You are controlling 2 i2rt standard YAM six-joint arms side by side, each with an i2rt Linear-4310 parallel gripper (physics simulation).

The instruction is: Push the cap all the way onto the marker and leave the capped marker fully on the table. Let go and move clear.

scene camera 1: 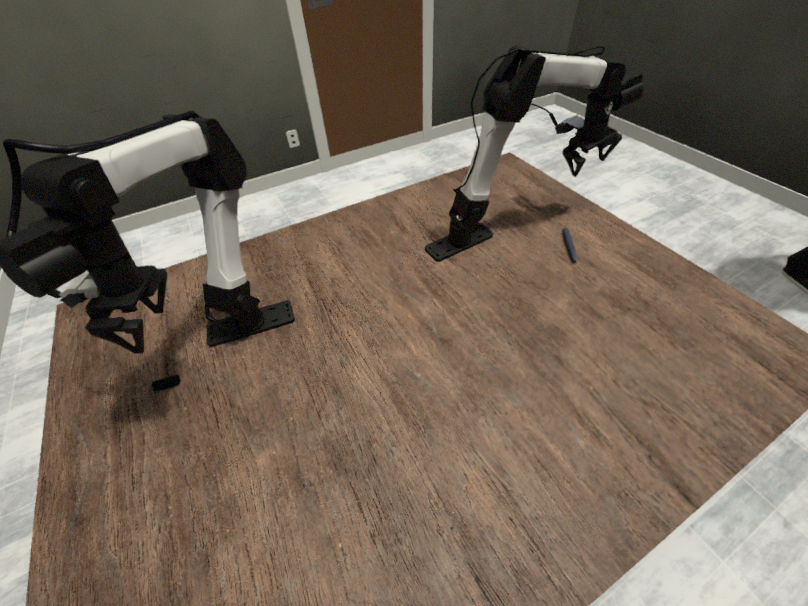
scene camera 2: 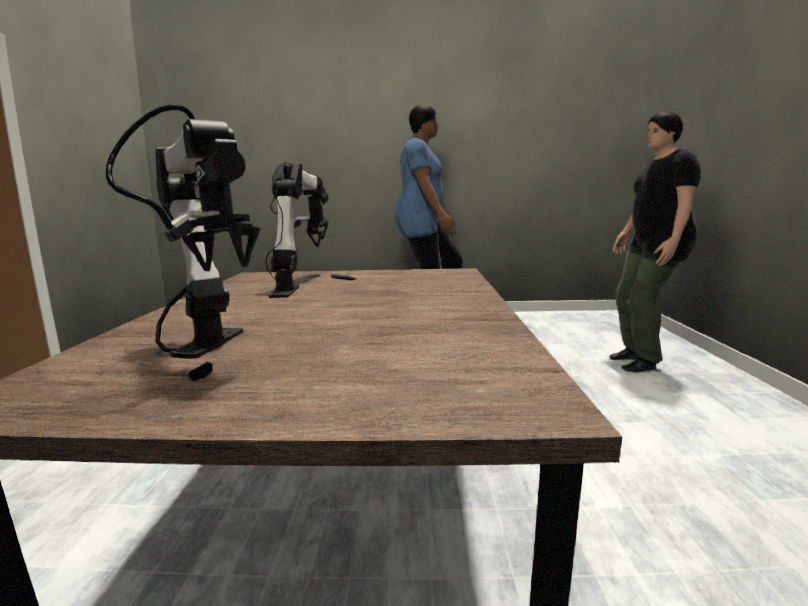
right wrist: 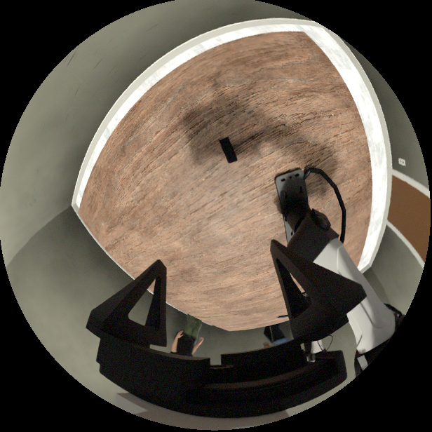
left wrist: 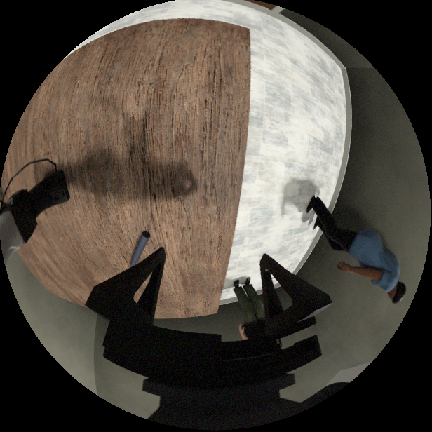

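Pixels of known places: left gripper, between the fingertips: (scene camera 1: 587, 168) (scene camera 2: 319, 243); right gripper, between the fingertips: (scene camera 1: 149, 331) (scene camera 2: 225, 269); left arm's base, origin of its link: (scene camera 1: 459, 242) (scene camera 2: 285, 291); right arm's base, origin of its link: (scene camera 1: 251, 324) (scene camera 2: 210, 343).
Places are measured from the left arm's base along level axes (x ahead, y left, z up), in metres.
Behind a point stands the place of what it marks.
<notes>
The black cap (scene camera 1: 165, 382) @[x 0.033, y -0.791, z 0.017 m] (scene camera 2: 201, 371) @[x 0.033, y -0.805, z 0.013 m] (right wrist: 228, 150) lies on its side on the brown table (scene camera 1: 417, 424) @[x 0.386, y -0.396, z 0.000 m] (scene camera 2: 365, 384) @[x 0.346, y -0.853, z 0.000 m], at the left in both scene views. The slim blue marker (scene camera 1: 569, 245) @[x 0.194, y 0.226, z 0.016 m] (scene camera 2: 342, 277) @[x 0.184, y 0.229, z 0.009 m] (left wrist: 141, 247) lies flat near the table's far end, apart from the cap; in the left wrist view a finger hides its lower end. My left gripper (scene camera 1: 588, 165) @[x 0.072, y 0.386, z 0.139 m] (scene camera 2: 320, 239) @[x 0.072, y 0.386, z 0.139 m] (left wrist: 213, 256) is open and empty, high up near the marker's side of the table. My right gripper (scene camera 1: 150, 331) @[x 0.075, y -0.735, z 0.196 m] (scene camera 2: 226, 266) @[x 0.075, y -0.735, z 0.196 m] (right wrist: 213, 256) is open and empty, above the table near the cap.
The right arm's black base plate (scene camera 1: 277, 314) @[x -0.022, y -0.530, z 0.010 m] (scene camera 2: 231, 333) @[x -0.001, y -0.548, z 0.010 m] (right wrist: 290, 175) is bolted close to the cap. The left arm's base plate (scene camera 1: 437, 250) @[x 0.002, y -0.078, z 0.010 m] stands near the marker. Two people, one in a blue top (scene camera 2: 419, 189) and one in black (scene camera 2: 665, 189), stand beyond the table.
</notes>
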